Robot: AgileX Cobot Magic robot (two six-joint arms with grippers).
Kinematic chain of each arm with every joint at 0, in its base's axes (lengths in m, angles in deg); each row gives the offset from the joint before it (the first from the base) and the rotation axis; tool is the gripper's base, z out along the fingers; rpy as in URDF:
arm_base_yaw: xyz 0 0 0.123 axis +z
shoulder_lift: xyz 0 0 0 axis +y
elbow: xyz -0.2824 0 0.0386 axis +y
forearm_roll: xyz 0.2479 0 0.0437 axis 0.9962 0 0.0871
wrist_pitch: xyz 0 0 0 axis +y
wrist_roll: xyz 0.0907 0 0.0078 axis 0.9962 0 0.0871
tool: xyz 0 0 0 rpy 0 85 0
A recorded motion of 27 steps. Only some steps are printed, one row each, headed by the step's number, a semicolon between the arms.
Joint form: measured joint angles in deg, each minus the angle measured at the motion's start. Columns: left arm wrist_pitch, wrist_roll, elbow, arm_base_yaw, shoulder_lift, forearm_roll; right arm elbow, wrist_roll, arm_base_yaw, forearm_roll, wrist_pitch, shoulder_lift.
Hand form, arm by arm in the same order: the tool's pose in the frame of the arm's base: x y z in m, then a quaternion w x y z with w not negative. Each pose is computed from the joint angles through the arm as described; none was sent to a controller.
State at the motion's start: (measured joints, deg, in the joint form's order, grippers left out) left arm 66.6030 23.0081 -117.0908 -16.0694 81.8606 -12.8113; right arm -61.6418 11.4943 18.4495 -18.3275 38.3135 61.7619
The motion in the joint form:
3: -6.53 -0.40 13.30 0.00 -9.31 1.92; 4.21 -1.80 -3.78 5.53 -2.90 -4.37
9: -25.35 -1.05 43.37 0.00 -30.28 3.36; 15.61 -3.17 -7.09 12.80 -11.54 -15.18
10: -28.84 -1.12 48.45 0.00 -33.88 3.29; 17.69 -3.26 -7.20 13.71 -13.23 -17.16
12: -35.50 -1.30 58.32 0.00 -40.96 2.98; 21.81 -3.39 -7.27 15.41 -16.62 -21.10
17: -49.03 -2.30 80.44 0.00 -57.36 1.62; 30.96 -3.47 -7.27 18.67 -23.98 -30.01
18: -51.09 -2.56 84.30 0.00 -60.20 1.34; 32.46 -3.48 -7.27 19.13 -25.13 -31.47
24: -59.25 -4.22 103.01 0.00 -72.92 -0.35; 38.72 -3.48 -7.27 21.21 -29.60 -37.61
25: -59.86 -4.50 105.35 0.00 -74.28 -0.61; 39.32 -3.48 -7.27 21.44 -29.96 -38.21
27: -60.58 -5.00 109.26 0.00 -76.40 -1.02; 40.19 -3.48 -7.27 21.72 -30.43 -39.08
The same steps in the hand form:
3: 0.2109 -0.0763 0.5342 0.54792 0.28114 0.78530 -0.06362; 0.2028 0.0410 0.3807 0.50430 -0.08408 0.85941 0.00534
9: 0.1470 -0.0526 0.4805 0.61614 0.24146 0.74809 -0.04935; 0.1639 0.0289 0.3615 0.55520 -0.04563 0.82873 0.05368
10: 0.1366 -0.0490 0.4685 0.62975 0.23402 0.73910 -0.04888; 0.1570 0.0281 0.3574 0.56556 -0.04194 0.82132 0.06180
12: 0.1171 -0.0421 0.4422 0.65534 0.21879 0.72127 -0.04932; 0.1438 0.0267 0.3489 0.58622 -0.03515 0.80565 0.07771
17: 0.0783 -0.0281 0.3698 0.70406 0.17990 0.68453 -0.05794; 0.1161 0.0231 0.3269 0.63071 -0.01940 0.76806 0.10915
18: 0.0731 -0.0261 0.3552 0.71016 0.17298 0.67980 -0.06018; 0.1119 0.0224 0.3228 0.63748 -0.01688 0.76187 0.11350
24: 0.0578 -0.0194 0.2754 0.72131 0.14056 0.67400 -0.07533; 0.0956 0.0196 0.3042 0.66301 -0.00460 0.73687 0.13199
25: 0.0571 -0.0191 0.2641 0.71874 0.13703 0.67716 -0.07799; 0.0941 0.0193 0.3022 0.66500 -0.00322 0.73474 0.13386
27: 0.0565 -0.0187 0.2445 0.71166 0.13190 0.68508 -0.08246; 0.0920 0.0189 0.2992 0.66762 -0.00151 0.73195 0.13615

